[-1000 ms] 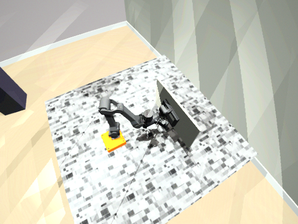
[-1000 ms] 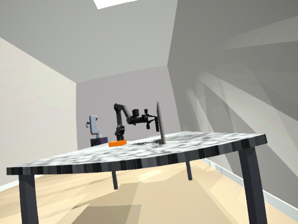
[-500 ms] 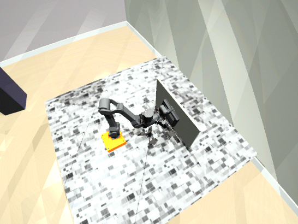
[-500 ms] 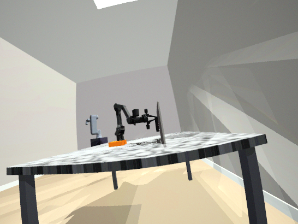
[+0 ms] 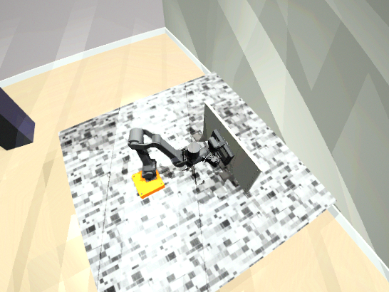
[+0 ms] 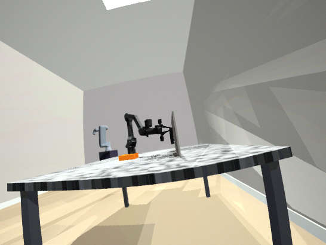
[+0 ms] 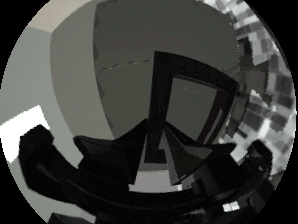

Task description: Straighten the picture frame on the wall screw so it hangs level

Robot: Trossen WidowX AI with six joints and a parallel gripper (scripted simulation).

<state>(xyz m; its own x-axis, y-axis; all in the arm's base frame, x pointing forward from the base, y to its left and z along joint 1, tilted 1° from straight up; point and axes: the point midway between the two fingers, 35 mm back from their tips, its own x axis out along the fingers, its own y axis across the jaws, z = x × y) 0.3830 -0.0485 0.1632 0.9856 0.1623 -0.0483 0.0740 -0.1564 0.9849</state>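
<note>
My gripper tip is 10 mm to the right of the picture frame and 50 mm above it. Round my gripper tip: wall panel (20 mm ahead, 60 mm below).
</note>
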